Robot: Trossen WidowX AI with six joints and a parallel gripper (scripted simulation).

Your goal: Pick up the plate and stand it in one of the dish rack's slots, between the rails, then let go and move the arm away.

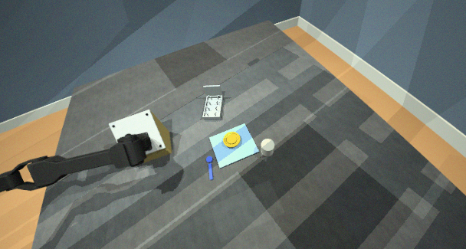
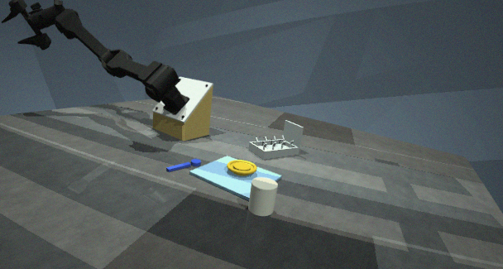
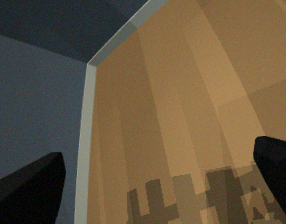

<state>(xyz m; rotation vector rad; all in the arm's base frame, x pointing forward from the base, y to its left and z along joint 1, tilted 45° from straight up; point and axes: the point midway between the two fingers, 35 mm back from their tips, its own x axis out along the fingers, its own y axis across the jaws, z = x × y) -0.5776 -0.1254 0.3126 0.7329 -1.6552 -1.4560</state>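
Right now the light blue mat is 89 cm ahead of my gripper tip, 27 cm to the left of it and 25 cm below it. From my gripper tip the other things lie so: blue spoon (80 cm ahead, 25 cm below, 22 cm to the left); dish rack (85 cm ahead, 47 cm to the left, 23 cm below); white cup (100 cm ahead, 23 cm below, 21 cm to the left).
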